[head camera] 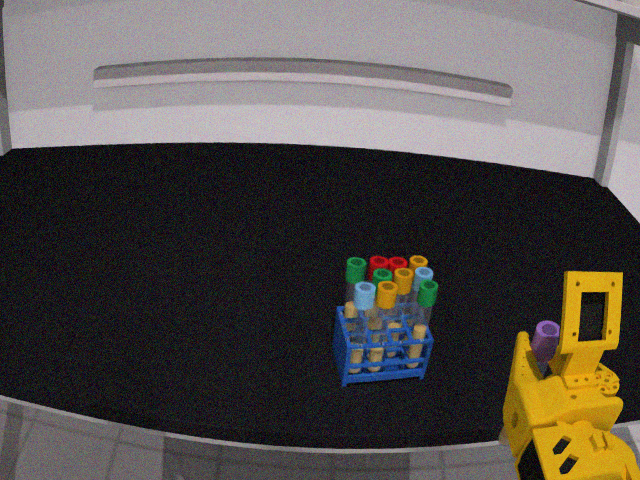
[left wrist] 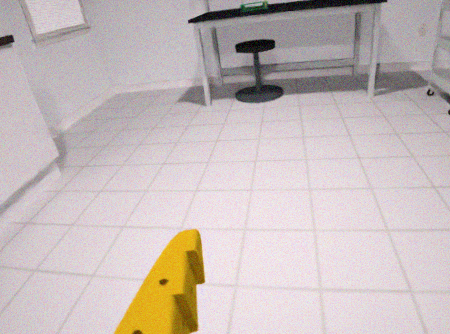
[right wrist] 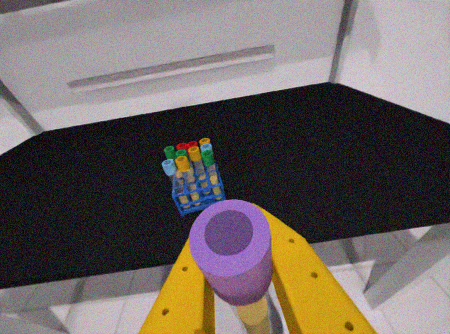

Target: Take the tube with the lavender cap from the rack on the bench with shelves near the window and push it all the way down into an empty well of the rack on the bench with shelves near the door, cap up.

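Frame: origin at the left arm's base, x ahead, y right, z down, level; centimetres.
Seen in the pictures: left hand, tool point: (left wrist: 200,248); right hand, tool point: (head camera: 525,337) (right wrist: 219,218).
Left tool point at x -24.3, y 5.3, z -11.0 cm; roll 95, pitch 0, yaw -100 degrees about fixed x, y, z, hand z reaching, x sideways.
Observation:
A point is followed by its place in that frame.
My right gripper (right wrist: 249,304) is shut on the tube with the lavender cap (right wrist: 230,250) and holds it upright, cap up, near the front edge of the black bench top (head camera: 255,270) {x 68.5, y 13.1, z 1.2 cm}. In the head view the same tube (head camera: 544,341) {x 26.3, y 31.6, z -21.4 cm} sits in the yellow right gripper (head camera: 542,364) {x 29.2, y 31.8, z -19.5 cm} at the lower right. A blue rack (head camera: 383,351) {x 47.6, y 26.7, z -3.0 cm} stands on the bench, left of and beyond the gripper, holding several tubes with green, red, orange and light blue caps. It also shows in the right wrist view (right wrist: 197,194) {x 47.8, y 26.8, z -2.7 cm}. My left gripper (left wrist: 172,290) shows only one notched jaw over the tiled floor, so it is open and empty.
A white back panel with a grey ledge (head camera: 302,78) {x 111.5, y 19.1, z -14.6 cm} rises behind the bench, with a shelf upright (head camera: 614,99) {x 108.5, y 91.7, z -21.1 cm} at the right. In the left wrist view a second black-topped bench (left wrist: 284,10) {x -278.6, y -13.4, z 2.9 cm} with a green rack (left wrist: 254,5) {x -293.1, y 9.5, z -1.7 cm} and a black stool (left wrist: 258,69) {x -304.5, y 10.8, z 52.5 cm} stand far off.

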